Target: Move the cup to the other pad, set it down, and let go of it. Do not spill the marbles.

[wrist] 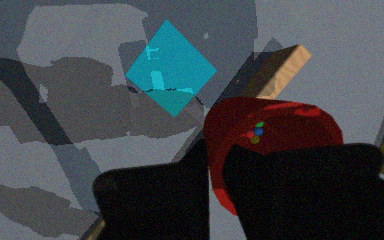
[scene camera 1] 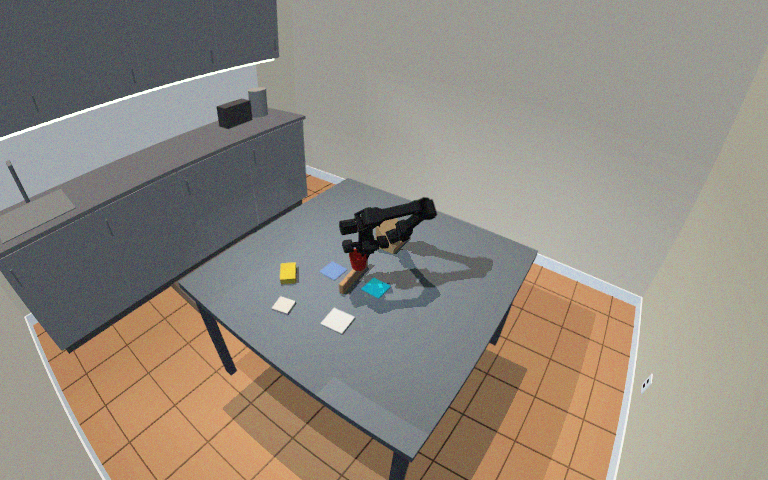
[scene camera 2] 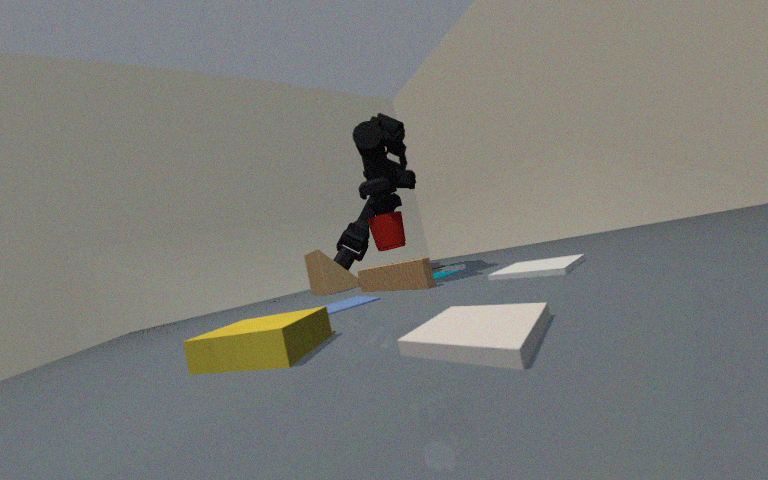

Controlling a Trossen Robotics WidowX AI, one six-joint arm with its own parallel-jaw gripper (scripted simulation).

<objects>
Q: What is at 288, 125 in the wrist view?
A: A red cup.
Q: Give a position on a wooden bar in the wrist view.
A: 282, 65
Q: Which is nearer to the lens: the red cup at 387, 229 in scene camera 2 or the yellow block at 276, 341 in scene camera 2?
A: The yellow block.
</objects>
